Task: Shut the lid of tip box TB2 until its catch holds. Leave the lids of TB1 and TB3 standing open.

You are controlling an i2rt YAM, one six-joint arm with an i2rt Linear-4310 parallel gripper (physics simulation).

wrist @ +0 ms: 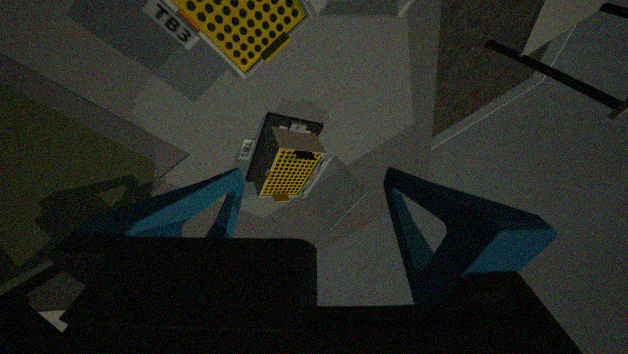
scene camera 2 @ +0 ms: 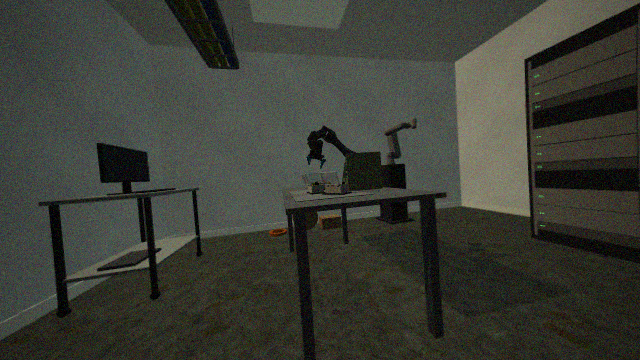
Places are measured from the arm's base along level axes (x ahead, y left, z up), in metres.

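Where they show: gripper, between the fingertips: (wrist: pixel 313 175) (scene camera 2: pixel 314 167); arm's base, origin of its link: (scene camera 2: pixel 357 167).
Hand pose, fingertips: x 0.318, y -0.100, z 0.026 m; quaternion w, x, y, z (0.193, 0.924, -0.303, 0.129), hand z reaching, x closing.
Things, the pixels of their top centre, and the offset from my fingertips. "spot": a spot on its surface instead. Level surfaces: height alone.
- tip box with a yellow perforated rack, centre of its top: (wrist: pixel 293 182) dz -0.120, dx -0.087, dy -0.148 m
- Box TB3, a spot on its surface: (wrist: pixel 245 30) spot: dz -0.137, dx +0.015, dy +0.045 m
- gripper with clear raised lids, a spot on its surface: (scene camera 2: pixel 330 177) spot: dz -0.085, dx +0.001, dy +0.332 m
- grey table, height of its surface: dz -0.197 m
My gripper (scene camera 2: pixel 315 163) (wrist: pixel 313 175) is open and empty, above the boxes with its fingers pointing down. In the wrist view a tip box with a yellow perforated rack (wrist: pixel 292 172) lies beyond the left fingertip; its small tag appears to read TB1. Its clear lid (wrist: pixel 340 187) stands open on the right. Box TB3 (wrist: pixel 245 30) is partly in view at the top, beside its label; a clear panel lies to its right. No TB2 label shows in the wrist view. In the scene view pale boxes (scene camera 2: pixel 335 188) stand below the gripper with clear raised lids (scene camera 2: pixel 330 177); their labels are unreadable.
The boxes stand on a grey table (scene camera 2: pixel 370 198). A dark green block (scene camera 2: pixel 363 170) stands by the arm's base. Behind are another arm (scene camera 2: pixel 394 142) and its black pedestal. A desk with a monitor (scene camera 2: pixel 124 164) is left, a tall rack (scene camera 2: pixel 528 150) right.
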